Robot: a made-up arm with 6 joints. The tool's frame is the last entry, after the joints.
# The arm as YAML. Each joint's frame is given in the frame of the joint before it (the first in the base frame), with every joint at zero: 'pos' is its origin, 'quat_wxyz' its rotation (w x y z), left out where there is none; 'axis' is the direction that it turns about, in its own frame. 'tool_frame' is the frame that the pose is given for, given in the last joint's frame.
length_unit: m
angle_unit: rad
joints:
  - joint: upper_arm
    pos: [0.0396, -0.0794, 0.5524]
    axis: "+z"
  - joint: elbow
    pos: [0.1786, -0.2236, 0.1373]
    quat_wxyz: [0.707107, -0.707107, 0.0, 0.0]
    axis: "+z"
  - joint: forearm
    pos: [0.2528, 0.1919, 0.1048]
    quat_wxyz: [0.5, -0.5, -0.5, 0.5]
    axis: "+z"
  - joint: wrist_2
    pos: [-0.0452, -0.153, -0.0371]
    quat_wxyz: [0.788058, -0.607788, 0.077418, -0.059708]
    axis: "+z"
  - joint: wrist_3
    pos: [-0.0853, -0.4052, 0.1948]
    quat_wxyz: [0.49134, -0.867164, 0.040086, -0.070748]
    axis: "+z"
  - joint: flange
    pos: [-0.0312, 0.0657, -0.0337]
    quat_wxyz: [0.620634, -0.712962, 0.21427, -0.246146]
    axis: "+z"
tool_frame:
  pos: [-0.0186, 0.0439, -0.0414]
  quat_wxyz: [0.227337, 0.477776, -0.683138, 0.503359]
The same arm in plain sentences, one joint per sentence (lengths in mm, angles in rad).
The arm has six revolute joints in a row. What follows holds with every joint at zero, and every direction is one of the base frame's.
Joint 1 lies 39.6 mm along +x and 79.4 mm along -y and 552.4 mm along +z from the base frame's origin and turns about +z.
Joint 2 lies 178.6 mm along +x and 223.6 mm along -y and 137.3 mm along +z from joint 1 and turns about +y.
Joint 3 lies 252.8 mm along +x and 104.8 mm along +y and 191.9 mm along -z from joint 2 and turns about -x.
Joint 4 lies 37.1 mm along +x and 153 mm along +y and 45.2 mm along +z from joint 3 and turns about the direction (-0.2492, -0.948699, -0.1946).
Joint 5 lies 444.7 mm along -x and 97.9 mm along -y and 45.8 mm along +z from joint 4 and turns about the direction (0.953097, 0.296599, -0.0603).
Joint 6 lies 47.4 mm along -x and 47.6 mm along +y and 43.7 mm along +z from joint 5 and turns about the direction (-0.389896, 0.791591, -0.470495).
The tool frame, which is the frame that the pose is given for, lies 26.8 mm along -x and 43.2 mm along -y and 37.5 mm along +z from joint 6; its axes are the base frame's turned by roll 1.5708, pitch 0 and yaw 1.5708 rad (as in URDF: about the fixed x, then y, then z).

